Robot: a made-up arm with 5 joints.
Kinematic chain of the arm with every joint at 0, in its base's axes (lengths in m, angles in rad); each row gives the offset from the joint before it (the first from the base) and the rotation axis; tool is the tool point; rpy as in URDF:
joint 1: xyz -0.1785 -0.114 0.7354 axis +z
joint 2: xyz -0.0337 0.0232 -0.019 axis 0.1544 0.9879 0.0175
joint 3: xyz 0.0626 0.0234 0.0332 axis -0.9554 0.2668 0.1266
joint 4: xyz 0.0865 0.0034 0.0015 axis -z
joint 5: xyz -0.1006 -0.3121 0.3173 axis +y
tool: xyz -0.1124 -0.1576 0.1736 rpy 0 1.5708 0
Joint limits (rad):
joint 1: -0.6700..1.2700
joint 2: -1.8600..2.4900
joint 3: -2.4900..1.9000
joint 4: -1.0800..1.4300
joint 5: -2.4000..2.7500
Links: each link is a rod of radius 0.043 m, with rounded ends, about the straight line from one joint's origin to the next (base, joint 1, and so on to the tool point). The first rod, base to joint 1, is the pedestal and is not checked.
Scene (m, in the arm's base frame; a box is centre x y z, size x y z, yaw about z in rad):
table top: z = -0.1
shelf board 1: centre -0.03 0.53 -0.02 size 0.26 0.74 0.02 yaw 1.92
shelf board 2: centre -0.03 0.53 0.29 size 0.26 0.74 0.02 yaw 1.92
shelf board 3: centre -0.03 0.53 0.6 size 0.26 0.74 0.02 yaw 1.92
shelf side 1: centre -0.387 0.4 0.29 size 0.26 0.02 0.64 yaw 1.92
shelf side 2: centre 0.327 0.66 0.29 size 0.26 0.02 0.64 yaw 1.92
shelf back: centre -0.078 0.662 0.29 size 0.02 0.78 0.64 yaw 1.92
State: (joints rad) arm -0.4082 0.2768 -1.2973 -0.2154 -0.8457
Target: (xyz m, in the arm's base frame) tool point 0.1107 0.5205 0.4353
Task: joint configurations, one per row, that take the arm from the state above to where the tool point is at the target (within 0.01 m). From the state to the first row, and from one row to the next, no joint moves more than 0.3 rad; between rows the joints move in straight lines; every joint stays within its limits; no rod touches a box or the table.
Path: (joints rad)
1: -0.1685 0.4031 -1.0160 -0.3389 -0.8027
2: 0.0713 0.5294 -0.7347 -0.4624 -0.7596
3: 0.3110 0.6557 -0.4534 -0.5859 -0.7166
4: 0.5508 0.7820 -0.1722 -0.7095 -0.6736
5: 0.7905 0.9084 0.1091 -0.8330 -0.6305
6: 1.0303 1.0347 0.3904 -0.9565 -0.5875
7: 1.2700 1.1610 0.6717 -1.0800 -0.5444

